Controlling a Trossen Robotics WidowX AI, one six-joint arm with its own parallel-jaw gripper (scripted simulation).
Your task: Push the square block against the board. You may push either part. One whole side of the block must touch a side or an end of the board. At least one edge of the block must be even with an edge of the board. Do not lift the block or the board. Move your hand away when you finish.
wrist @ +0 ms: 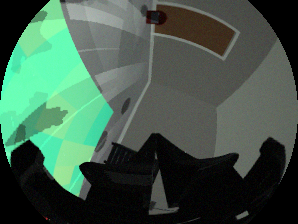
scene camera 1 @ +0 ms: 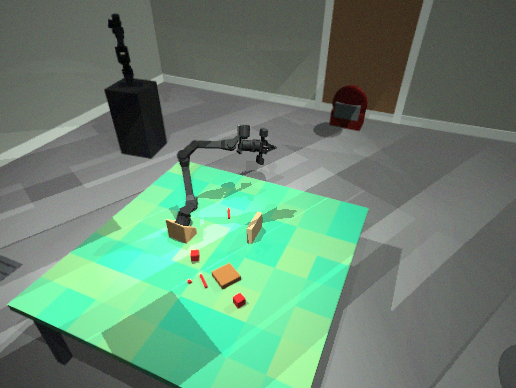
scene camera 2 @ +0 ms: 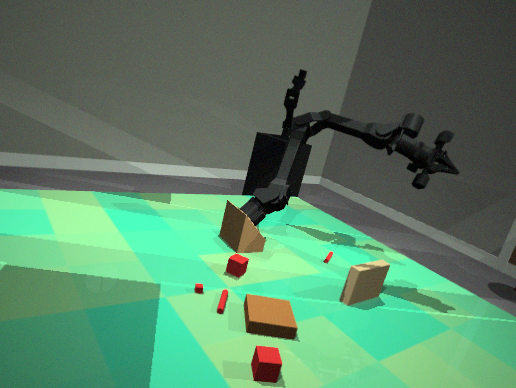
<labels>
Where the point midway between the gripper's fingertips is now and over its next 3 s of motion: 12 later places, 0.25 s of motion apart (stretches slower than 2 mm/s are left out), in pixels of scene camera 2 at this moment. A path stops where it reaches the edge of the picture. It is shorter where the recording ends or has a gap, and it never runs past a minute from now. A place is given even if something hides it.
My gripper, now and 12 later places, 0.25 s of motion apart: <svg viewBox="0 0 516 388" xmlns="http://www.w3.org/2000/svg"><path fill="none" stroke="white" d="M458 173L459 185L459 199L457 212L453 224L448 234L440 242L430 249L421 255L412 259L402 261L394 262L389 262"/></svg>
</labels>
